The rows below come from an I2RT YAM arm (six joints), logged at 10 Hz.
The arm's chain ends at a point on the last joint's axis. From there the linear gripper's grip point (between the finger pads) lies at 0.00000 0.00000 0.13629 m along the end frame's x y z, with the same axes.
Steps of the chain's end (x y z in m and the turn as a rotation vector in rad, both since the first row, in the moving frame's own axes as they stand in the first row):
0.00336 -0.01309 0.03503 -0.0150 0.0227 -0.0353
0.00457 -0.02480 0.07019 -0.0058 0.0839 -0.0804
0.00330 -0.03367 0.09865 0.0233 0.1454 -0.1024
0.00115 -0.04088 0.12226 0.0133 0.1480 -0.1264
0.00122 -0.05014 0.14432 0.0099 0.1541 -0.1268
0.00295 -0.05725 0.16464 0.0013 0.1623 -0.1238
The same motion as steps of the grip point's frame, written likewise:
0.00649 -0.01110 0.03498 -0.0150 0.0227 -0.0353
0.01601 -0.02447 0.06971 -0.0058 0.0839 -0.0804
0.02285 -0.03784 0.09718 0.0233 0.1454 -0.1024
0.02108 -0.04395 0.12076 0.0133 0.1480 -0.1264
0.02200 -0.05281 0.14270 0.0099 0.1541 -0.1268
0.02491 -0.05879 0.16285 0.0013 0.1623 -0.1238

